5 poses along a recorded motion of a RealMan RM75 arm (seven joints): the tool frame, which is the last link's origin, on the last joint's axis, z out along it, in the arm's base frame.
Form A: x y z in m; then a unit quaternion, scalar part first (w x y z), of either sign.
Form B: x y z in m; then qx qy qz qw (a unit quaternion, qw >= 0). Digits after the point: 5 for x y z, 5 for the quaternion.
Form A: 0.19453 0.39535 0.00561 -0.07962 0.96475 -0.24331 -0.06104
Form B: 0.19453 0.39535 0.00561 -0.96475 0.24331 0.06104 0.07962
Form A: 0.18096 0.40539 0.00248 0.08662 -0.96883 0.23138 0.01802
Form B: 0.18096 0.40539 0.00248 -0.96883 0.23138 0.01802 0.08662
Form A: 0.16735 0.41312 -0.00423 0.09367 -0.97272 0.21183 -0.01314
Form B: 0.16735 0.41312 -0.00423 -0.97272 0.21183 -0.01314 0.09367
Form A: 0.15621 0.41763 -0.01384 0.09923 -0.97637 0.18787 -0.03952
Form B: 0.15621 0.41763 -0.01384 -0.97637 0.18787 -0.03952 0.09923
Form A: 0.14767 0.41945 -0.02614 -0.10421 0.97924 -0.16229 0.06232
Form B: 0.14767 0.41945 -0.02614 -0.97924 0.16229 -0.06232 0.10421
